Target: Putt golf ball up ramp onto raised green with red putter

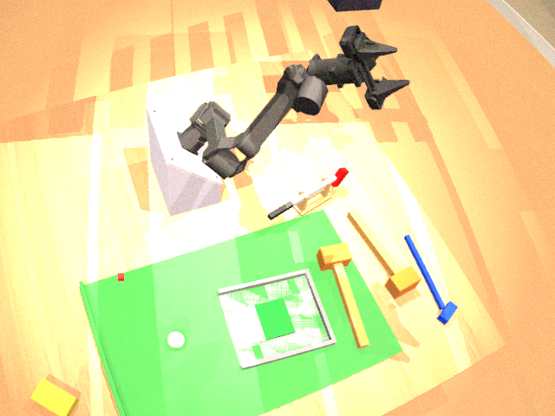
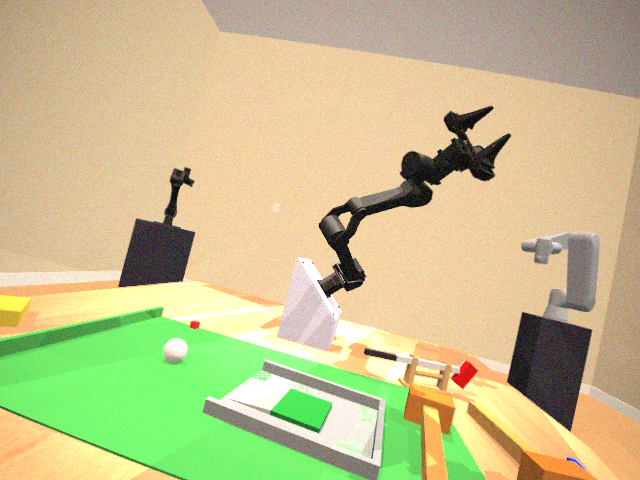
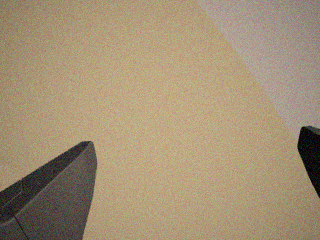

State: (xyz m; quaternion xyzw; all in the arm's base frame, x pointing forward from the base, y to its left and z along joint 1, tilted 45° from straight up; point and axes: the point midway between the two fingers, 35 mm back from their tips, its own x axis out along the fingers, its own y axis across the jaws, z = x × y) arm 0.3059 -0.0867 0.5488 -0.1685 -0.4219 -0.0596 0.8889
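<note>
Right now my gripper tip is 13 cm past the small wooden rack, 1 cm to the left of it and 61 cm above it. The rest, counted from my gripper tip: white golf ball 18 cm ahead, 51 cm to the right, 62 cm below; blue putter 22 cm ahead, 22 cm to the left, 63 cm below; green mat 17 cm ahead, 34 cm to the right, 64 cm below.
</note>
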